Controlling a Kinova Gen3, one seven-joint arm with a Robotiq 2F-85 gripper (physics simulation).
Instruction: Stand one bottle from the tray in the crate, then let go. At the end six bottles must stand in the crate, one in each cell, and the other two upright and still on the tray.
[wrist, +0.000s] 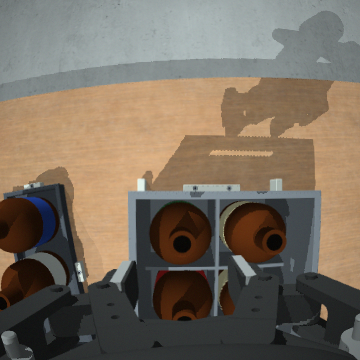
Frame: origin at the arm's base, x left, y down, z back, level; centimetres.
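Seen in the pictures: gripper, fingertip midpoint: (182, 275).
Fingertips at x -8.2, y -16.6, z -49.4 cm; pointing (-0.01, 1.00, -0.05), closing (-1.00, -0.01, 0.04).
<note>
Pixels of each thing's top centre, then the offset from my fingertips to it. "spot": a spot on its surface instead. Level surfaces: height alone.
- crate, surface spot: (150, 195) spot: dz -4.4, dx +2.1, dy +10.8 cm
- brown bottle with a green label, top centre: (181, 243) dz +0.4, dx -0.3, dy +12.0 cm
- cream label, surface spot: (250, 225) spot: dz -0.1, dx -8.0, dy +15.8 cm
- red-labelled bottle, top centre: (184, 322) dz +8.8, dx +0.2, dy +12.0 cm
- tray, top centre: (45, 276) dz +7.0, dx +21.0, dy +25.8 cm
- blue-labelled bottle, surface spot: (22, 225) spot: dz -1.9, dx +18.8, dy +16.9 cm
- white-labelled bottle, surface spot: (35, 275) spot: dz +4.7, dx +18.4, dy +17.8 cm
- wooden table, surface height: dy +28.3 cm
- pale plate, top centre: (212, 187) dz -4.6, dx -5.3, dy +25.3 cm
My gripper (182, 275) is partly open and empty, above the crate (150, 195). In the crate's far row, a brown bottle with a green label (175, 217) stands in the left cell and one with a cream label (250, 225) in the right cell. In the row nearer me, a red-labelled bottle (182, 292) stands on the left, and part of another bottle (226, 300) shows on the right behind a finger. Nearer cells are hidden by the gripper. On the tray (69, 225) at left, a blue-labelled bottle (22, 225) and a white-labelled bottle (35, 275) look upright.
The wooden table (125, 130) extends beyond the crate, with shadows of the arm and crate on it. A grey floor (125, 35) lies past its curved edge. Pale posts (141, 184) (276, 184) and a pale plate (211, 188) are on the crate's far side.
</note>
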